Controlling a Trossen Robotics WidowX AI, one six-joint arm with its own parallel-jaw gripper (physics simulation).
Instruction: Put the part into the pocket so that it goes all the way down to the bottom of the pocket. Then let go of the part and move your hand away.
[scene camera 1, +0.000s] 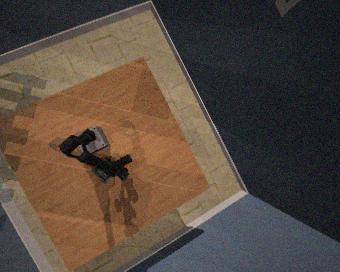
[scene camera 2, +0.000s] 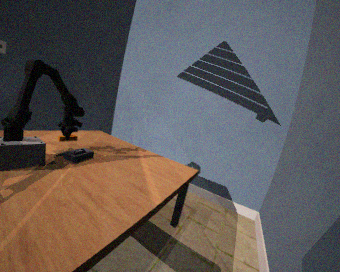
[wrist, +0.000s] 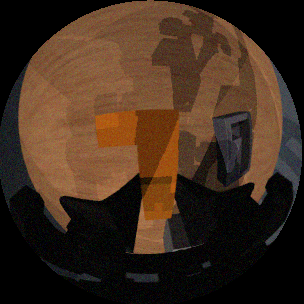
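Note:
An orange L-shaped part is between the fingers of my gripper. The gripper is shut on the part's long leg, and the short leg points left in the wrist view. The part hangs a little above the table, level as far as I can see. The dark grey block with the pocket sits on the table, apart from the part, at the right in the wrist view. The pocket's floor is partly in shadow.
The arm's grey base box stands on the wooden table near the block. The arm's shadow falls across the table. The table's edge and a dark leg show in the second scene view.

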